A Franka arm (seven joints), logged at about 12 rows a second.
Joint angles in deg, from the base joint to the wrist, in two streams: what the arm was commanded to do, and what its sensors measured. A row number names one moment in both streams.
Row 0, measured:
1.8 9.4 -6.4 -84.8 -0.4 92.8 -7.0
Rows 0 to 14, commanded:
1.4 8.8 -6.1 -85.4 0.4 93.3 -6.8
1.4 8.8 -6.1 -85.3 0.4 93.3 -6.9
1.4 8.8 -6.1 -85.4 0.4 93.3 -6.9
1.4 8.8 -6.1 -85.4 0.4 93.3 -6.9
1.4 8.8 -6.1 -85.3 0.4 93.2 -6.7
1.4 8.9 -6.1 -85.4 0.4 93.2 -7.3
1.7 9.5 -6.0 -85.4 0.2 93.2 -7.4
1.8 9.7 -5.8 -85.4 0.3 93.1 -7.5
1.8 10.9 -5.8 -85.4 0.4 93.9 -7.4
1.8 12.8 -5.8 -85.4 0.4 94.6 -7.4
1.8 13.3 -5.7 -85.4 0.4 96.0 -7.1
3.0 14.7 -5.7 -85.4 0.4 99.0 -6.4
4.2 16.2 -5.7 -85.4 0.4 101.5 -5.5
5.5 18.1 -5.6 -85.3 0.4 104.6 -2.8
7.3 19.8 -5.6 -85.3 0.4 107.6 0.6
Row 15, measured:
4.6 17.4 -5.7 -85.6 0.0 103.7 -4.1
